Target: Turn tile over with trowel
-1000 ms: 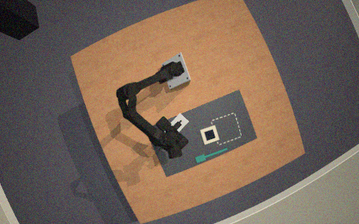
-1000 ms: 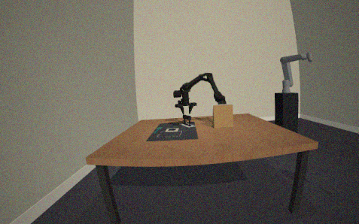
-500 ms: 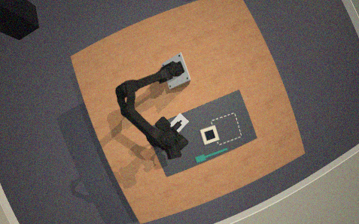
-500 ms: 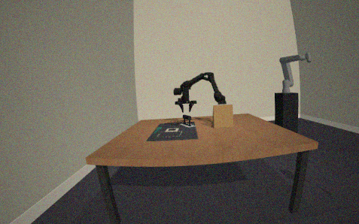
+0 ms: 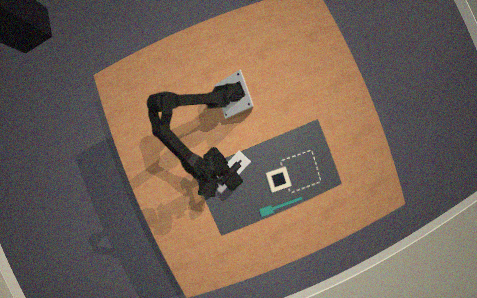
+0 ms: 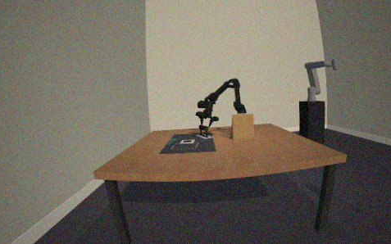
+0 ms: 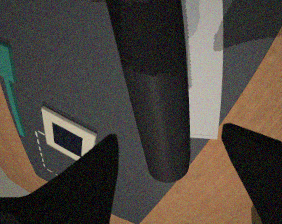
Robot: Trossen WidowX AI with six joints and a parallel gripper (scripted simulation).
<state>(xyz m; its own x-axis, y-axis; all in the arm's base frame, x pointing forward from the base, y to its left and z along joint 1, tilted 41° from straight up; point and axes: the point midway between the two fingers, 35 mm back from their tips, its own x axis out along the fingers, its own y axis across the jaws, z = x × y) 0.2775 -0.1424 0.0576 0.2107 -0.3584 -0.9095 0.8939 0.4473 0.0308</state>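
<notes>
My gripper tip is now 180 mm to the right of the cream tile, 130 mm short of it and 80 mm above it. Also, from my gripper tip: teal trowel (250 mm ahead, 130 mm to the left, 80 mm below).
</notes>
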